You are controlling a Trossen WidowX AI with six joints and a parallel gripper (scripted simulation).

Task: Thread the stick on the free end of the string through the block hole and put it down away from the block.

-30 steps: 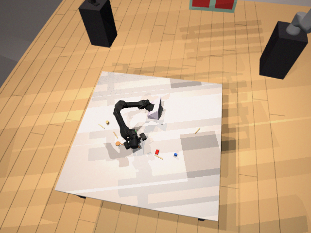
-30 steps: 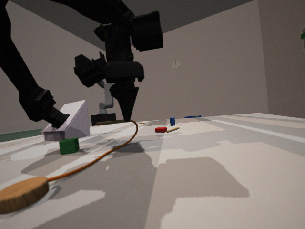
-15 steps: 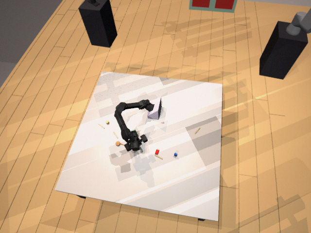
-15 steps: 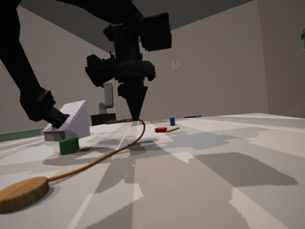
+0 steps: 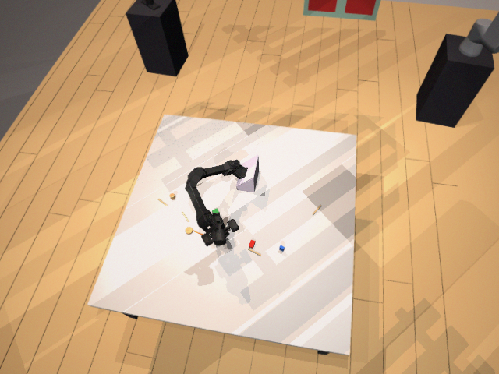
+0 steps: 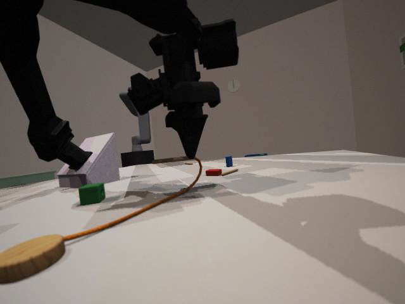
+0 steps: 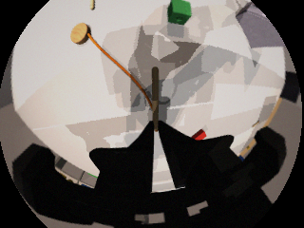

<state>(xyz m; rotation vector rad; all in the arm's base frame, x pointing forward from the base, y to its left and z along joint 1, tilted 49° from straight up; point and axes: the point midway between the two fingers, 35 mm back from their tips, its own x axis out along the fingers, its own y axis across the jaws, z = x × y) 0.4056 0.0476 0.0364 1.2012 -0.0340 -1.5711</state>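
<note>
My gripper tip is now 160 mm past the green block, 90 mm to the left of it and 40 mm above it. Round my gripper tip: blue block 50 mm behind, 310 mm to the left, 40 mm below; round wooden button 20 mm behind, 200 mm to the right, 50 mm below; red block 30 mm behind, 150 mm to the left, 50 mm below.
</note>
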